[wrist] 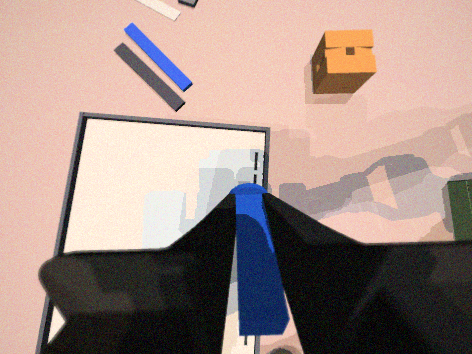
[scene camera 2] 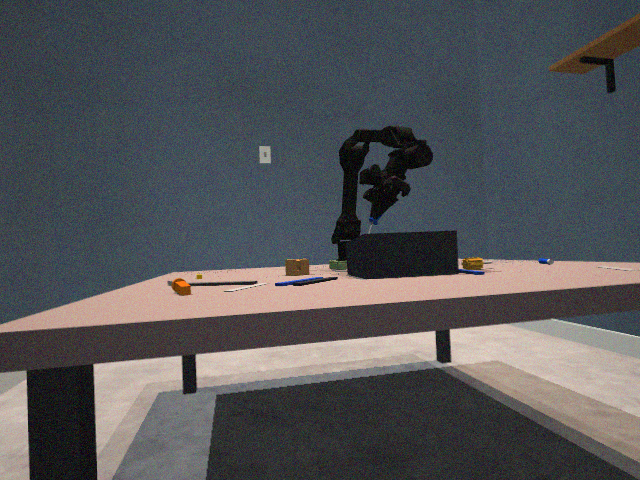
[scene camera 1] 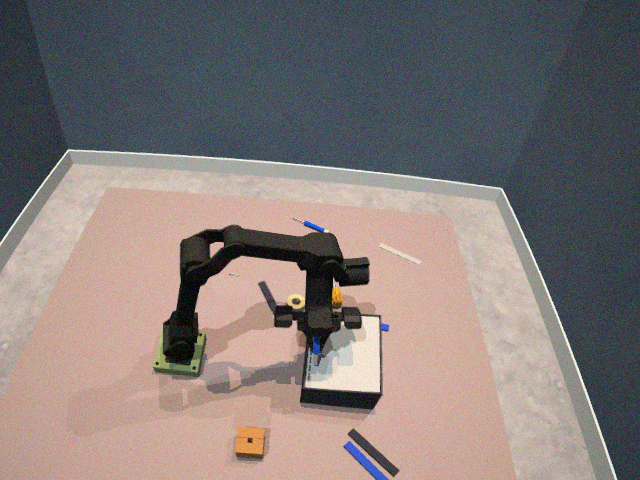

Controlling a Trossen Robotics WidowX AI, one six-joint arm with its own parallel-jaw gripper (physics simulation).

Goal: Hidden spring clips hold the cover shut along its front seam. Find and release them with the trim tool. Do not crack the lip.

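Places are measured from the arm's base along level axes (x ahead, y left, z up), in centimetres.
Where they show: gripper, fingertip midpoint: [wrist: 248, 200] [scene camera 2: 372, 219] [scene camera 1: 316, 350]; arm's base at its link origin: [scene camera 2: 346, 260] [scene camera 1: 180, 352].
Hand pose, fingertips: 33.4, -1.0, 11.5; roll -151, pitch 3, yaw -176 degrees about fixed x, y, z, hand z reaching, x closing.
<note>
Each offset is from my fingertips to the centre of the thing, as dx, dy, dz. "*": to the spot under its first point.
A black box @(+7.3, +3.8, -9.4) [scene camera 1: 341, 397] [scene camera 2: 403, 254] with a pale cover @(* +12.7, +1.0, -5.1) [scene camera 1: 366, 361] [wrist: 125, 165] stands on the table. Short dark slots @(* -0.8, -3.8, -6.3) [wrist: 256, 161] run along the cover's edge nearest the arm base. My gripper [scene camera 1: 317, 345] [scene camera 2: 374, 218] [wrist: 248, 200] is shut on the blue handle of the trim tool @(-0.1, +0.9, +0.3) [scene camera 1: 316, 344] [scene camera 2: 373, 221] [wrist: 260, 280] and holds it above that slotted edge. In scene camera 2 the tool's thin pale shaft points down to the box's top edge. The fingers and handle hide the tip in the wrist view, so I cannot tell whether it touches.
An orange block @(-12.6, -19.4, -12.2) [scene camera 1: 250, 441] [scene camera 2: 297, 267] [wrist: 345, 60] stands near the box. Blue @(+14.9, -22.1, -14.2) [scene camera 1: 364, 459] [wrist: 157, 56] and dark @(+16.0, -18.7, -14.2) [scene camera 1: 373, 452] [wrist: 149, 76] strips lie beside it. A cream ring @(-5.4, +21.7, -13.2) [scene camera 1: 290, 298] and a yellow object @(+5.6, +27.1, -12.9) [scene camera 1: 337, 297] [scene camera 2: 472, 263] are behind the gripper. A blue-handled tool @(-3.6, +55.0, -13.8) [scene camera 1: 314, 226] lies farther back.
</note>
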